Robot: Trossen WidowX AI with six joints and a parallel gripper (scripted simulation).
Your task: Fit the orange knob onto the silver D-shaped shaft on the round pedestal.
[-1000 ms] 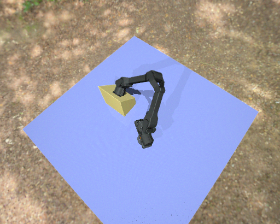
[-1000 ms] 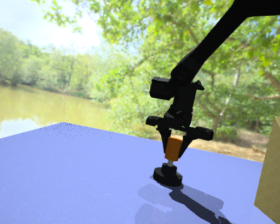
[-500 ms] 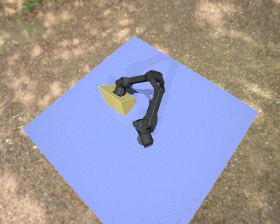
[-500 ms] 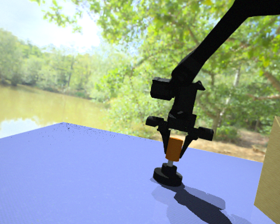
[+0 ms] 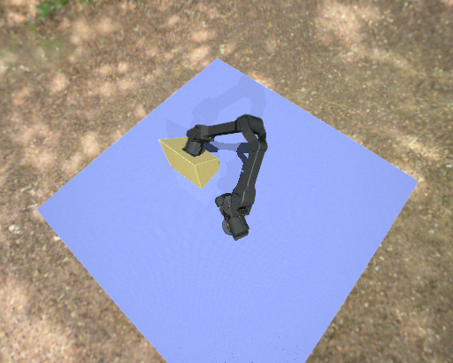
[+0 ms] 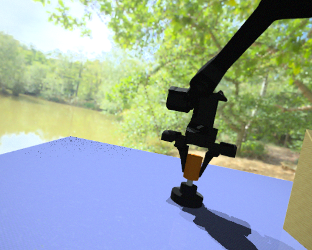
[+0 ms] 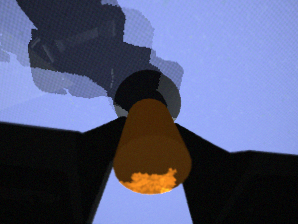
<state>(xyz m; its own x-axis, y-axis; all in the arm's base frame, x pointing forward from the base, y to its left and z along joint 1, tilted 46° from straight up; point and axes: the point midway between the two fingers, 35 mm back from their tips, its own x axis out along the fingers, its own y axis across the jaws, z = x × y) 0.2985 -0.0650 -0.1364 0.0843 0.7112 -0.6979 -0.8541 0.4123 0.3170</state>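
The round pedestal is 4 cm below my gripper tip. The rest, counted from my gripper tip: orange knob 3 cm above.
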